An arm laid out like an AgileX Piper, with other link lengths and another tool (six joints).
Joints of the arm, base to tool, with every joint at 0 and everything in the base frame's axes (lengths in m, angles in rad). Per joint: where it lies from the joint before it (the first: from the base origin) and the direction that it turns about. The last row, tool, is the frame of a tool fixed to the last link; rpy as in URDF.
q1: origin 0 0 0.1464 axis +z
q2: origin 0 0 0 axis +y
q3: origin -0.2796 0 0.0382 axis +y
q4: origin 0.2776 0 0.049 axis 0.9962 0 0.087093
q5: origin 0 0 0 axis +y
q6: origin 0.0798 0 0.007 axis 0.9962 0 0.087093
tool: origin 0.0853 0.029 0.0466 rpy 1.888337 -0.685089 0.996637
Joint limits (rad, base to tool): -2.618..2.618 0..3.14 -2.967..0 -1.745..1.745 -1.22..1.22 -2.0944..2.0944
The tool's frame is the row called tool.
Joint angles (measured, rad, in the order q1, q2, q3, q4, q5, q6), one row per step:
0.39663 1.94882 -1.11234 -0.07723 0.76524 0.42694
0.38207 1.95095 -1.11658 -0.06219 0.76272 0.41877
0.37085 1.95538 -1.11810 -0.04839 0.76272 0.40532
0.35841 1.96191 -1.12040 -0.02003 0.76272 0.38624
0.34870 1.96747 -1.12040 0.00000 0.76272 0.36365
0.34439 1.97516 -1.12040 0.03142 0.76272 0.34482
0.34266 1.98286 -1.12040 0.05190 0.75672 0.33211
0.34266 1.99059 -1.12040 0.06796 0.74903 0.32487
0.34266 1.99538 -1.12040 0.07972 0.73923 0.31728
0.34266 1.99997 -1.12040 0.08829 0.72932 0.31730
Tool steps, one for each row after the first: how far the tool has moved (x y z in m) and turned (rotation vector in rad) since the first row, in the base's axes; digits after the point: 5 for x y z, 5 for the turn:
0.00323 -0.00347 0.00046 0.01146 0.00013 -0.01652
0.00436 -0.00617 -0.00094 0.01880 0.00675 -0.02375
0.00524 -0.00793 -0.00289 0.03538 0.01821 -0.03657
0.00518 -0.00939 -0.00507 0.04581 0.02839 -0.03756
0.00402 -0.00802 -0.00795 0.06365 0.04302 -0.04487
0.00381 -0.00649 -0.01057 0.07632 0.04918 -0.04828
0.00385 -0.00481 -0.01317 0.08662 0.05266 -0.05254
0.00458 -0.00330 -0.01447 0.09556 0.05031 -0.05345
0.00561 -0.00237 -0.01574 0.10271 0.04703 -0.05982

